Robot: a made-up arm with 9 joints. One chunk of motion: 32 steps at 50 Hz.
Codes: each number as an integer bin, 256 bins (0 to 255) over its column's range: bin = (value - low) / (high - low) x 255, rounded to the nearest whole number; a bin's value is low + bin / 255 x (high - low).
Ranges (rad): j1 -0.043..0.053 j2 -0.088..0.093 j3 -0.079..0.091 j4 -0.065..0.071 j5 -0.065..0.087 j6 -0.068..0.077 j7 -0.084..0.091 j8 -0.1..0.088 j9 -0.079..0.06
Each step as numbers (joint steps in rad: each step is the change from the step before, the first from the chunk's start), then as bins.
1 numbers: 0.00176 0.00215 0.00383 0.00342 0.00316 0.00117 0.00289 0.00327 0.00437
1 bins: 119 127 124 128 114 122 127 140 153
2 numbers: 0.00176 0.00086 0.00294 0.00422 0.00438 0.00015 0.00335 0.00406 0.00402
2 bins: 119 125 123 130 116 120 127 141 152
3 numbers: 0.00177 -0.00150 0.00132 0.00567 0.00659 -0.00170 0.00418 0.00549 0.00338
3 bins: 119 122 120 133 120 117 128 143 151
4 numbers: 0.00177 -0.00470 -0.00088 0.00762 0.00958 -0.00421 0.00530 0.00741 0.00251
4 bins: 119 117 117 136 125 112 130 146 150
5 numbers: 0.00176 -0.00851 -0.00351 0.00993 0.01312 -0.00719 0.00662 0.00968 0.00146
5 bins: 119 112 113 140 131 107 132 149 148
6 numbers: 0.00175 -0.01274 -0.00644 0.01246 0.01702 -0.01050 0.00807 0.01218 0.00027
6 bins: 119 106 109 145 138 101 134 152 145
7 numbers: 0.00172 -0.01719 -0.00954 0.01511 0.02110 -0.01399 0.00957 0.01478 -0.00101
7 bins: 119 100 104 150 144 95 136 156 143
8 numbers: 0.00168 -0.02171 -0.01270 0.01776 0.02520 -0.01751 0.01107 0.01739 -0.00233
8 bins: 119 93 99 155 151 89 139 159 141
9 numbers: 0.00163 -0.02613 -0.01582 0.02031 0.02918 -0.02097 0.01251 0.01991 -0.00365
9 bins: 119 87 95 160 158 83 141 163 138
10 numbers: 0.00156 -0.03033 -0.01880 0.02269 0.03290 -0.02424 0.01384 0.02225 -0.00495
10 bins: 118 81 90 164 164 77 143 166 136
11 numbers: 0.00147 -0.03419 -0.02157 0.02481 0.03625 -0.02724 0.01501 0.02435 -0.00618
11 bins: 118 76 86 168 170 72 144 169 134
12 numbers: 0.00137 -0.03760 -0.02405 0.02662 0.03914 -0.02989 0.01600 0.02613 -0.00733
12 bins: 118 71 82 172 175 67 146 171 131
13 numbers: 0.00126 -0.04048 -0.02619 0.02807 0.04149 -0.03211 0.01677 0.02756 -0.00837
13 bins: 118 67 79 175 179 63 147 173 130
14 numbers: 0.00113 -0.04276 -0.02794 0.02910 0.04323 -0.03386 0.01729 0.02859 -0.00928
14 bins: 117 64 77 176 182 60 148 174 128
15 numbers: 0.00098 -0.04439 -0.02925 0.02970 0.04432 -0.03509 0.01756 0.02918 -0.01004
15 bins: 117 61 75 178 183 58 148 175 127
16 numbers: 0.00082 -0.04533 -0.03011 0.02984 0.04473 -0.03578 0.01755 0.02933 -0.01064
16 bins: 116 60 73 178 184 57 148 175 125
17 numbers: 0.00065 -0.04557 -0.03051 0.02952 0.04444 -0.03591 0.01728 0.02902 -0.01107
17 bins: 116 60 73 177 184 56 148 175 125
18 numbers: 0.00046 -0.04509 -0.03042 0.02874 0.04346 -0.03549 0.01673 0.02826 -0.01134
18 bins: 115 60 73 176 182 57 147 174 124
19 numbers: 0.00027 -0.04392 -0.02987 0.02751 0.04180 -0.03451 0.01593 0.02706 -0.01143
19 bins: 115 62 74 173 179 59 146 172 124
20 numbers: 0.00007 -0.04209 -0.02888 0.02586 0.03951 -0.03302 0.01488 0.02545 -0.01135
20 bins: 114 65 75 170 175 62 144 170 124
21 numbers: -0.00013 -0.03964 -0.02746 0.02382 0.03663 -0.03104 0.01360 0.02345 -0.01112
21 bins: 114 68 77 167 170 65 142 167 125
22 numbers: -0.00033 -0.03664 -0.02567 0.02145 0.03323 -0.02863 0.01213 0.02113 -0.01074
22 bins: 113 72 80 162 165 69 140 164 125
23 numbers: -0.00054 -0.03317 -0.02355 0.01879 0.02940 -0.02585 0.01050 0.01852 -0.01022
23 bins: 113 77 83 157 158 74 138 161 126
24 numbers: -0.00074 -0.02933 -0.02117 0.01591 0.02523 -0.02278 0.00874 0.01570 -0.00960
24 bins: 112 83 87 152 151 80 135 157 127
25 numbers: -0.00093 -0.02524 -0.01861 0.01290 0.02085 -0.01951 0.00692 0.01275 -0.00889
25 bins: 112 88 91 146 144 85 132 153 129
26 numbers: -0.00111 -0.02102 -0.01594 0.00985 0.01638 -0.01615 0.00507 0.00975 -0.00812
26 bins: 111 94 95 140 137 91 130 149 130
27 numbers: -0.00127 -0.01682 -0.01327 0.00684 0.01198 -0.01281 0.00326 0.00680 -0.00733
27 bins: 111 100 99 135 129 97 127 145 131
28 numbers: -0.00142 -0.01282 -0.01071 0.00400 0.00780 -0.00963 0.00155 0.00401 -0.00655
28 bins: 110 106 102 129 122 103 125 141 133
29 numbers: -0.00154 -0.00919 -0.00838 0.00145 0.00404 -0.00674 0.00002 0.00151 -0.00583
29 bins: 110 111 106 125 116 108 122 138 134
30 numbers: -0.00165 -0.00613 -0.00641 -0.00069 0.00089 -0.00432 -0.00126 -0.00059 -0.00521
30 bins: 110 115 109 121 111 112 121 135 135
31 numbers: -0.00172 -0.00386 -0.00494 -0.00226 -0.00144 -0.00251 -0.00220 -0.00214 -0.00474
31 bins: 110 119 111 118 107 115 119 133 136
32 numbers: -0.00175 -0.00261 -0.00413 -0.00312 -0.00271 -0.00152 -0.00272 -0.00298 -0.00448
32 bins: 110 120 112 116 104 117 118 132 137
